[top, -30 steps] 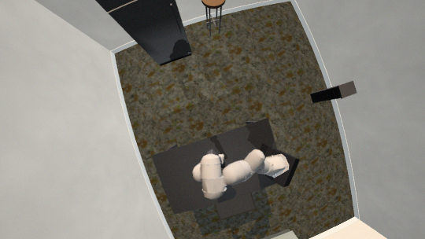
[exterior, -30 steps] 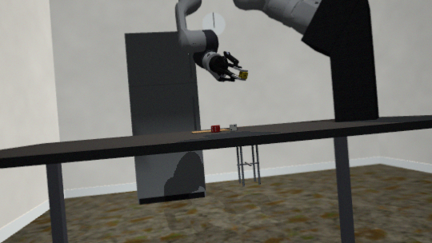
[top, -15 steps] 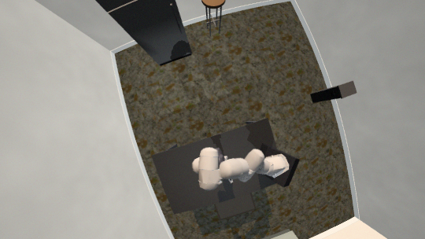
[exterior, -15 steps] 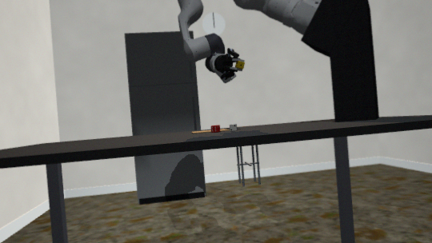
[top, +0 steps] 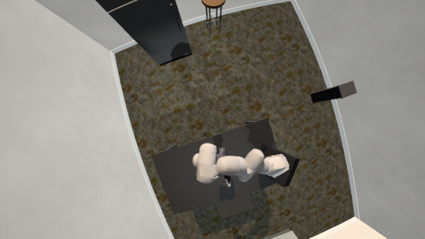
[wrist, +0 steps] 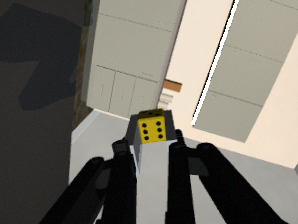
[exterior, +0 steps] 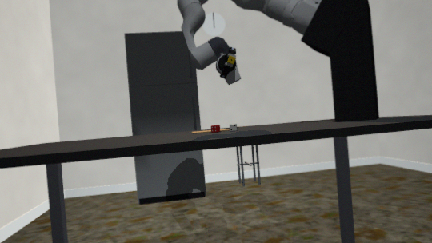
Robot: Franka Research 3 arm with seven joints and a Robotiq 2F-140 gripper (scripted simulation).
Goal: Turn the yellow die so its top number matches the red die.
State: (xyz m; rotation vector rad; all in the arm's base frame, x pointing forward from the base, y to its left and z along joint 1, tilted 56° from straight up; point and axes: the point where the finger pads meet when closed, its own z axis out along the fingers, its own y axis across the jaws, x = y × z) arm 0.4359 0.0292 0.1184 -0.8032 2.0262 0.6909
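The tan mat lies 260 mm below my hand, 140 mm to the right of it and 30 mm ahead of it. The rest, counted from my hand: white die (240 mm below, 10 mm to the left, 10 mm ahead); then red die (240 mm below, 60 mm ahead, 40 mm to the right); then yellow die (20 mm to the left, 10 mm ahead).
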